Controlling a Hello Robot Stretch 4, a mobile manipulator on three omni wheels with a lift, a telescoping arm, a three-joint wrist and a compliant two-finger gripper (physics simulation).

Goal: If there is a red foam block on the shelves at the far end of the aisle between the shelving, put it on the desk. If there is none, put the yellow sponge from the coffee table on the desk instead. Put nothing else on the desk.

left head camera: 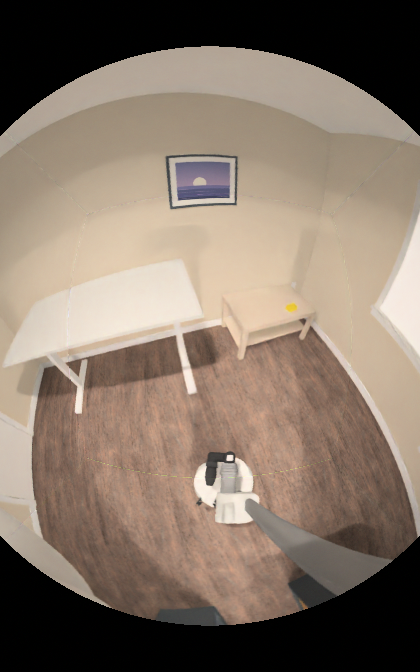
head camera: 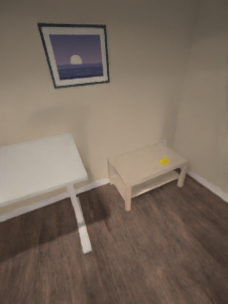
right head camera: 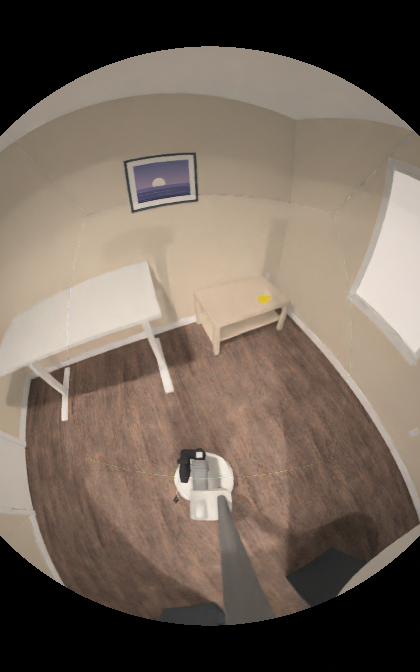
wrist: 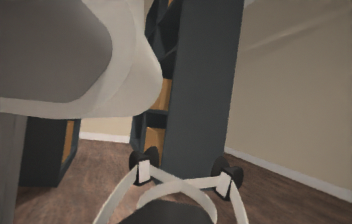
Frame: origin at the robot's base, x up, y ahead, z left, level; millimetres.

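Seen in the pictures: gripper, between the fingertips: (wrist: 185,164).
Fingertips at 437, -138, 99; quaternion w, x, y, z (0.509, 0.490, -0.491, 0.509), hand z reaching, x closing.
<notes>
A point is followed by its place in that frame, as x, y, z.
The yellow sponge (head camera: 165,161) {459, 1485, -644} (left head camera: 291,307) (right head camera: 264,298) lies on the right part of the light wooden coffee table (head camera: 132,165) {422, 1504, -240} (left head camera: 255,307) (right head camera: 225,300) in the room's corner. The white desk (head camera: 40,162) {922, 990, 542} (left head camera: 125,300) (right head camera: 90,310) stands to the left of it, its top bare. My gripper (wrist: 185,164) {437, -138, 99} is open, with nothing between its fingertips, and is well away from the sponge. In the wrist view it faces the dark shelving (wrist: 205,90) {683, -1440, 199} (right head camera: 325,575). No red foam block shows in these views. Most of the shelf compartments are hidden.
A second dark shelving unit (wrist: 47,150) {184, -1104, -670} (left head camera: 190,615) stands across the aisle, with orange-brown boxes (wrist: 155,140) {251, -1687, -135} on the shelves. The desk's white leg and foot (head camera: 80,220) {45, 1067, 414} stand between desk and coffee table. Walls run behind and to the right of the coffee table.
</notes>
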